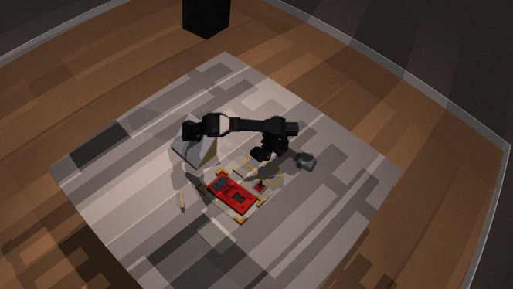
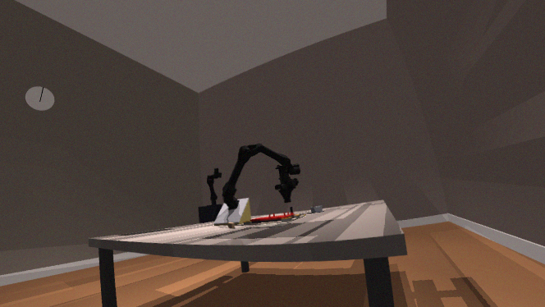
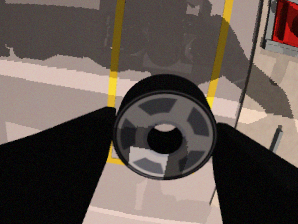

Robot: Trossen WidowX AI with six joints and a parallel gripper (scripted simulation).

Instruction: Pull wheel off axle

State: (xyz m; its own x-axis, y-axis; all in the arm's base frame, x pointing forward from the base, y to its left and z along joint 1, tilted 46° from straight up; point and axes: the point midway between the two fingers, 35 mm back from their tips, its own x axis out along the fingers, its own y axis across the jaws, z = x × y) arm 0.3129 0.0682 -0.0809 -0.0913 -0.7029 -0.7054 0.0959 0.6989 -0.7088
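My gripper tip is now 4 cm short of the upright axle, 10 cm to the left of it and 6 cm above it. Round my gripper tip: wheel right at my gripper tip; then small wooden stick 17 cm behind, 38 cm to the right, 8 cm below; then small grey block 14 cm ahead, 15 cm to the left, 8 cm below.
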